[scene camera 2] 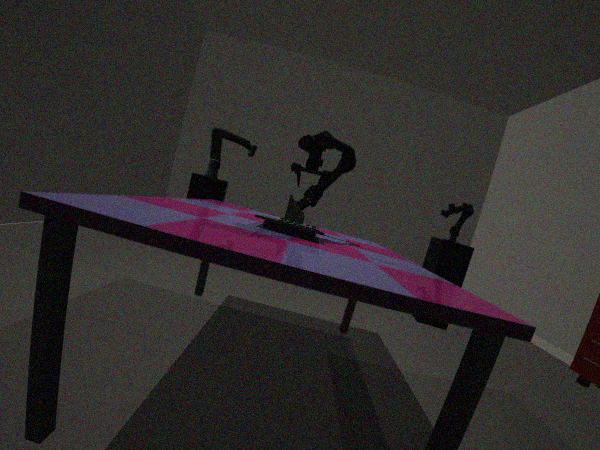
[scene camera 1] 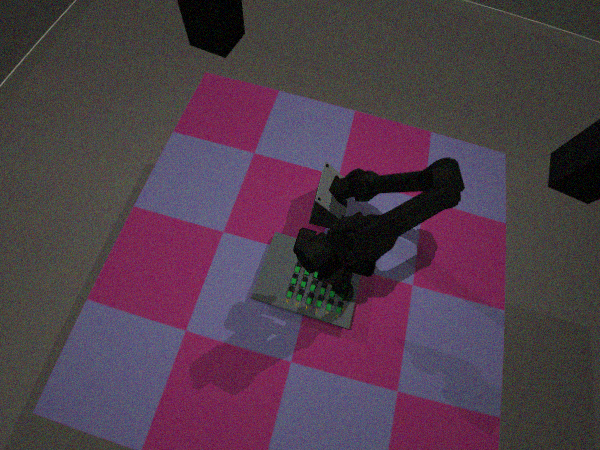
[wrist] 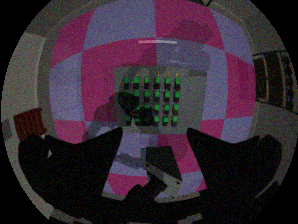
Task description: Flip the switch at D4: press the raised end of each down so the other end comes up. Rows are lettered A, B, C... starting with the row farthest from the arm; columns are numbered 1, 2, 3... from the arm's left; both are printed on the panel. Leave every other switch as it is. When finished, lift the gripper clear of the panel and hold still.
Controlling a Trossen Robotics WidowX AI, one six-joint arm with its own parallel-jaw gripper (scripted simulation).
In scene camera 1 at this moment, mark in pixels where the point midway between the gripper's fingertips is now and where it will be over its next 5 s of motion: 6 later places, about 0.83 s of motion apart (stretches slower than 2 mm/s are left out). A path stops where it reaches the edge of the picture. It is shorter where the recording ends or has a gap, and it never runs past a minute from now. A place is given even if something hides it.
The gripper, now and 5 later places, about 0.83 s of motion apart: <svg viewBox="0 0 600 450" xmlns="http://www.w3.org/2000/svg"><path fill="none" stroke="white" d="M329 263L322 254L321 257L321 257L321 257L323 257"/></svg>
